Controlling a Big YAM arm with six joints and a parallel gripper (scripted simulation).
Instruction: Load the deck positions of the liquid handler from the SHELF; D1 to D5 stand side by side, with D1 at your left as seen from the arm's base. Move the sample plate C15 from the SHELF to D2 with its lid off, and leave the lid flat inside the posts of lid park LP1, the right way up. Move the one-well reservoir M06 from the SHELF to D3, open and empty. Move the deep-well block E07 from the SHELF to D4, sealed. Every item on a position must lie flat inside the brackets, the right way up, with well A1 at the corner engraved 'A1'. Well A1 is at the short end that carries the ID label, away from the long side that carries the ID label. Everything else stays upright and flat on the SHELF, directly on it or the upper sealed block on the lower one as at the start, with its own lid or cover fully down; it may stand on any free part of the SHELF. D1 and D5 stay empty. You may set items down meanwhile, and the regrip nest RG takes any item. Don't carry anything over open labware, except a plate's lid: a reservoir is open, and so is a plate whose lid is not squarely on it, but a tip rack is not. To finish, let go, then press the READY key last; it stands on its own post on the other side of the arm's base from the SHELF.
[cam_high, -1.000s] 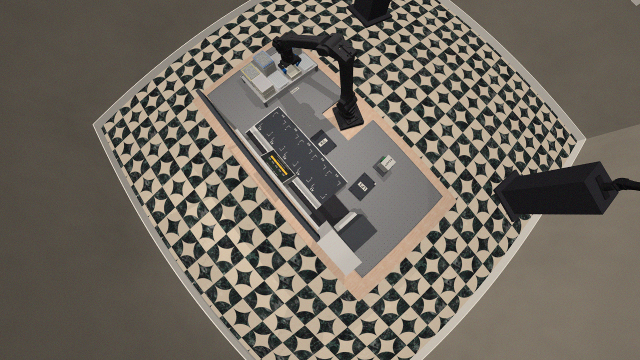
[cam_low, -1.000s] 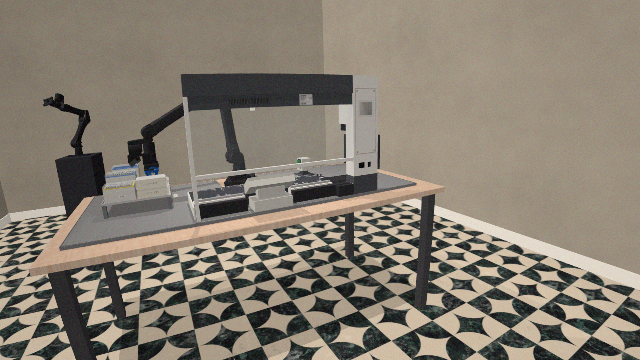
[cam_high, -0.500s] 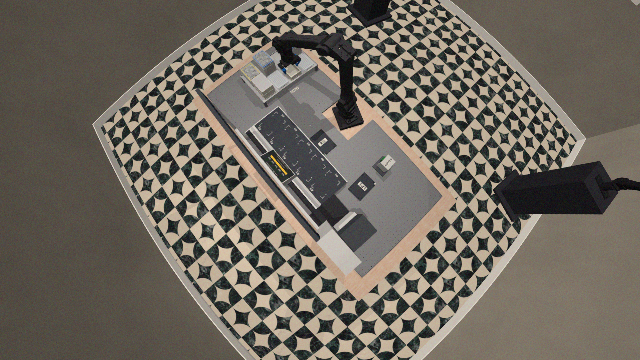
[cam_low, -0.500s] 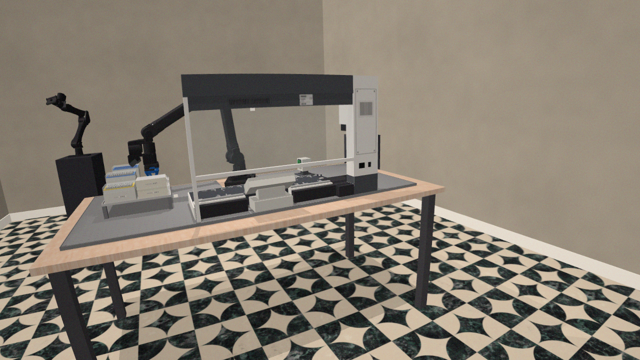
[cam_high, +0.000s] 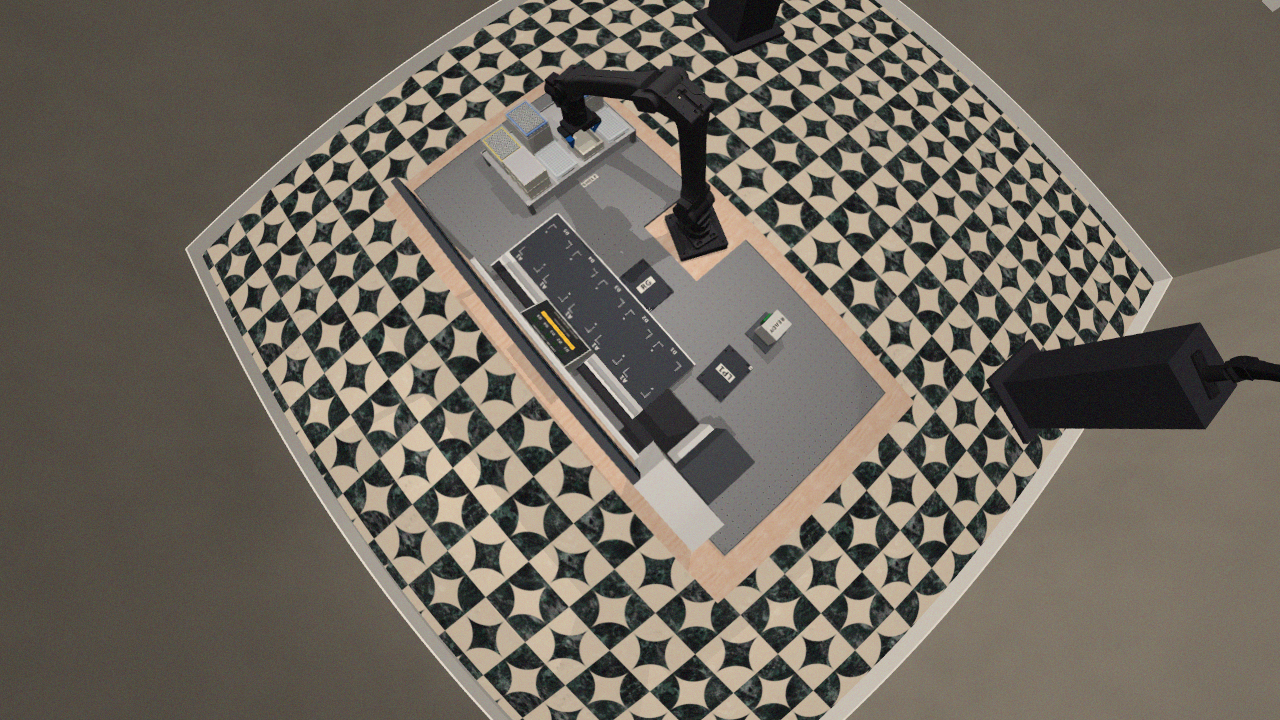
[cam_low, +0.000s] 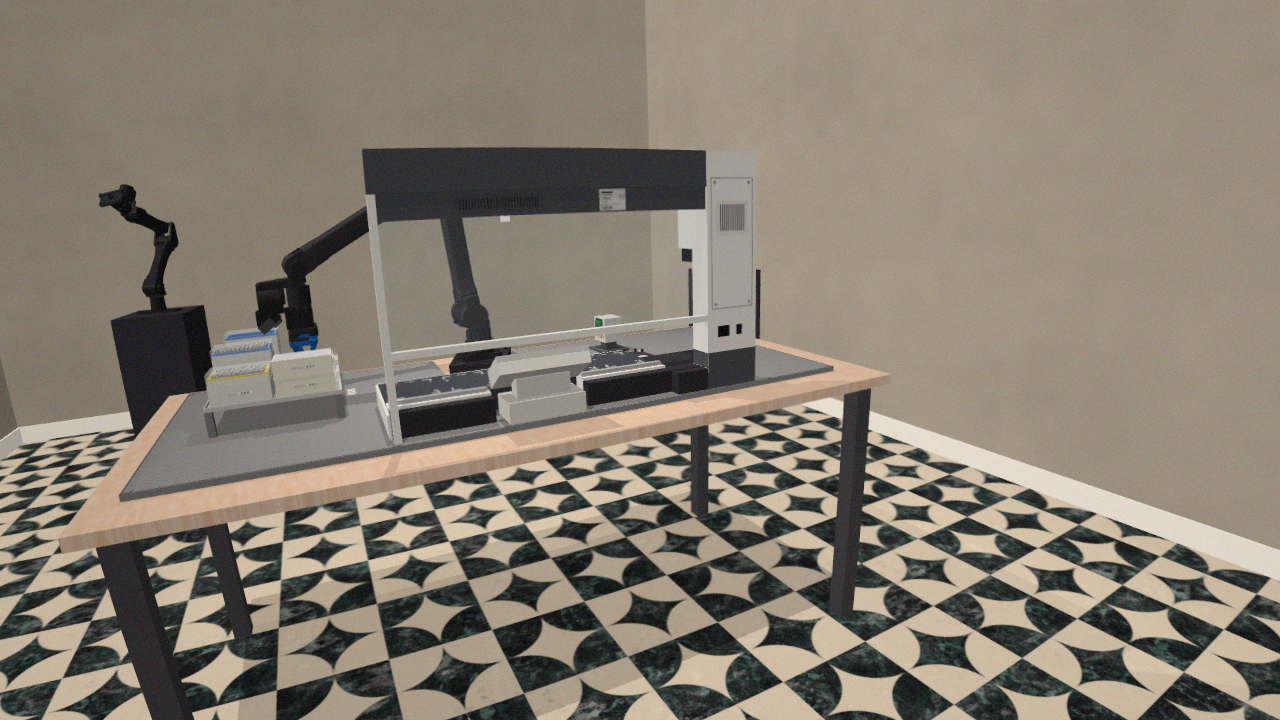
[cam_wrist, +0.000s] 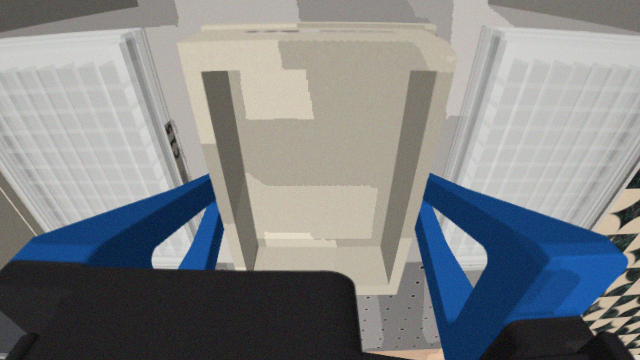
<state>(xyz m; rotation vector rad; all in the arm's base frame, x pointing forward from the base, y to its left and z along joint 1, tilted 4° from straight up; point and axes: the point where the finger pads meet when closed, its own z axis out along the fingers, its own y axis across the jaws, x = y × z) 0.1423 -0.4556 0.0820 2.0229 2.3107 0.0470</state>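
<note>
Now: the cream one-well reservoir 10 mm below my hand. Round my hand: clear plate lid: 110 mm ahead, 20 mm to the left, 10 mm below; shelf label: 40 mm ahead, 100 mm to the left, 80 mm below; shelf: 60 mm ahead, 60 mm to the right, 20 mm below.
</note>
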